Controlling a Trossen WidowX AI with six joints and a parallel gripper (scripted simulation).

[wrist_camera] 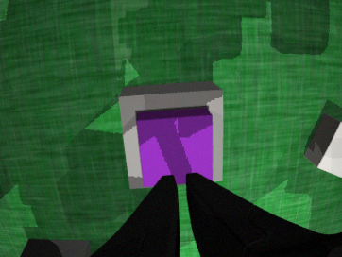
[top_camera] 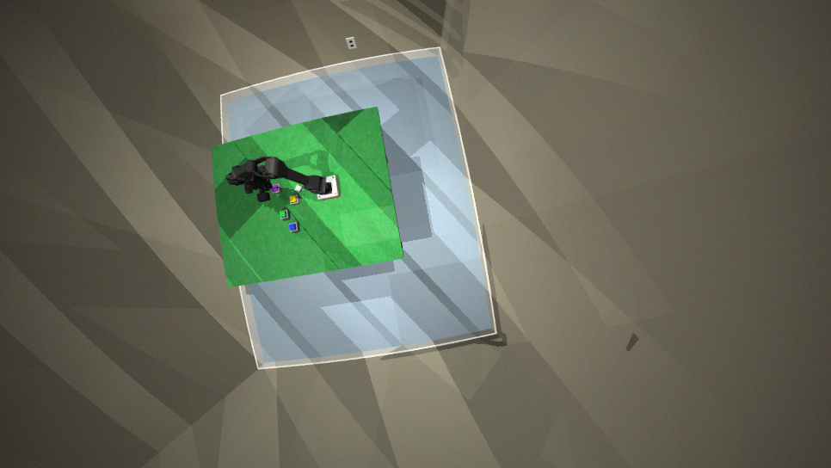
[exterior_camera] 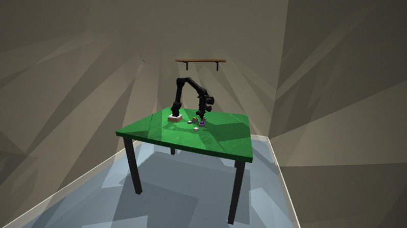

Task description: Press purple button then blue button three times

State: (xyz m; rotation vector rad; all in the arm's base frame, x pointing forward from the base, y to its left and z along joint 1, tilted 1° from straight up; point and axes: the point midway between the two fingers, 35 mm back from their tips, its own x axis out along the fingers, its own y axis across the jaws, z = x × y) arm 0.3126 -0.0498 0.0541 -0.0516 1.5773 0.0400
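The purple button is 30 mm below my gripper tip. The rest, counted from my gripper tip: grey block: 130 mm behind, 50 mm below, 20 mm to the left; then white block: 110 mm to the right, 50 mm below, 10 mm behind; then yellow button: 110 mm behind, 80 mm to the left, 30 mm below.
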